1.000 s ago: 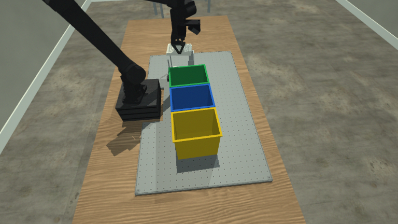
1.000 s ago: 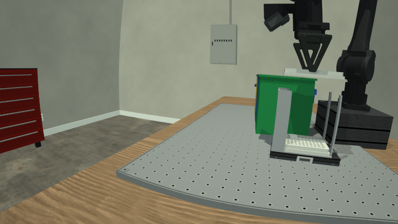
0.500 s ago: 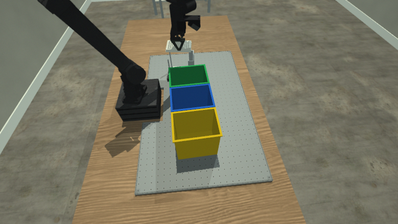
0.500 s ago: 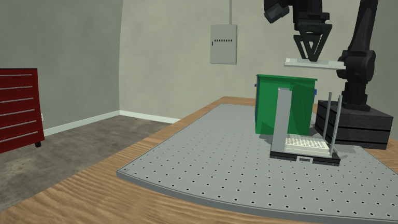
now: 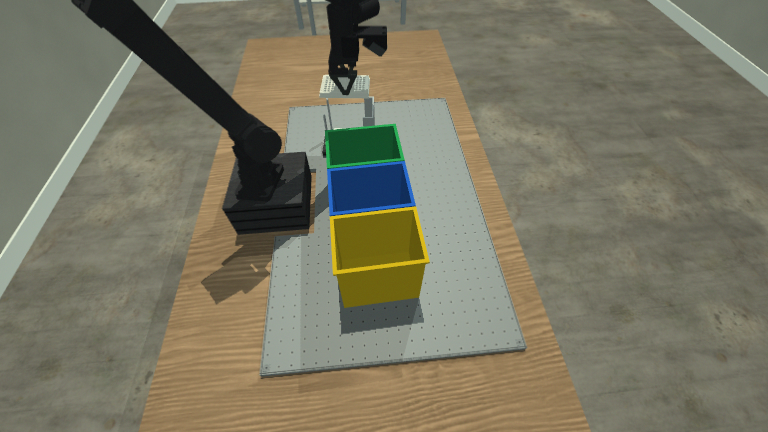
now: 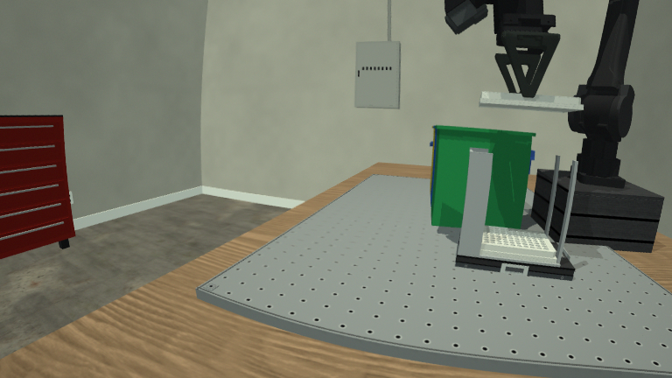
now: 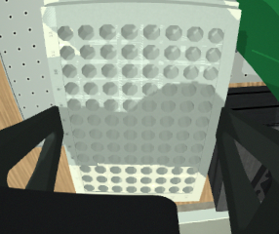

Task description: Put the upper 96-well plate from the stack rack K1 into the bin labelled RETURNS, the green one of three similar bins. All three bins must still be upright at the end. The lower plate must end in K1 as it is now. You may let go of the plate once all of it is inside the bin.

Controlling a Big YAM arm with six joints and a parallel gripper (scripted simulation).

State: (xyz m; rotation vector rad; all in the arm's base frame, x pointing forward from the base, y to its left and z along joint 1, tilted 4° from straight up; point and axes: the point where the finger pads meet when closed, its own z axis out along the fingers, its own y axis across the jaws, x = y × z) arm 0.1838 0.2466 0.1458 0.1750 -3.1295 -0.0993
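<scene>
My gripper is now 18 cm to the left of the green bin, 14 cm above it and 7 cm short of it. The rest, counted from my hand: grey rack panel 14 cm below, 7 cm ahead, 1 cm to the left; grey post 14 cm below, 5 cm to the left, 5 cm ahead; blue bin 30 cm to the right, 14 cm below, 10 cm ahead.
</scene>
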